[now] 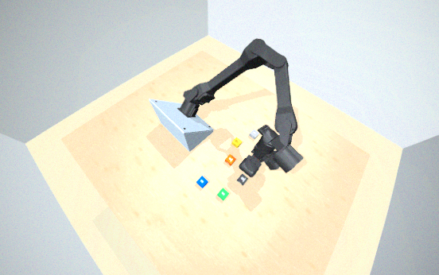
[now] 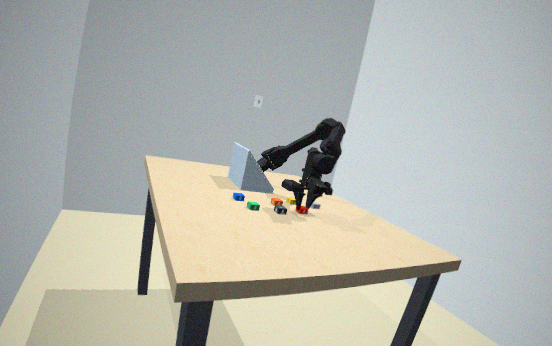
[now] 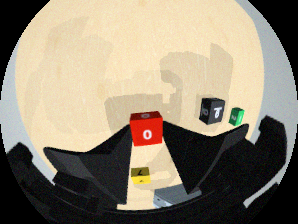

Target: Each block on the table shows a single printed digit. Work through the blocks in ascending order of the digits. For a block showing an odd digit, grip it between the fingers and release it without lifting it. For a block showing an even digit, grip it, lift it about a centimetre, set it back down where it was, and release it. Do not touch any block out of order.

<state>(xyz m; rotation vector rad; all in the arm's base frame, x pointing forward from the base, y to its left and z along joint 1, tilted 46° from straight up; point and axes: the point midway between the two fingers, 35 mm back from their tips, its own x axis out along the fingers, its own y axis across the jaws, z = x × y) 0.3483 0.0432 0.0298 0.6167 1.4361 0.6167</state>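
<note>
Right now the red block is right at my gripper tip. From my gripper tip the other things lie so: orange block (80 mm behind, 70 mm to the right); then yellow block (110 mm behind, 20 mm to the left); then dark grey block (90 mm to the right, 10 mm ahead).
</note>
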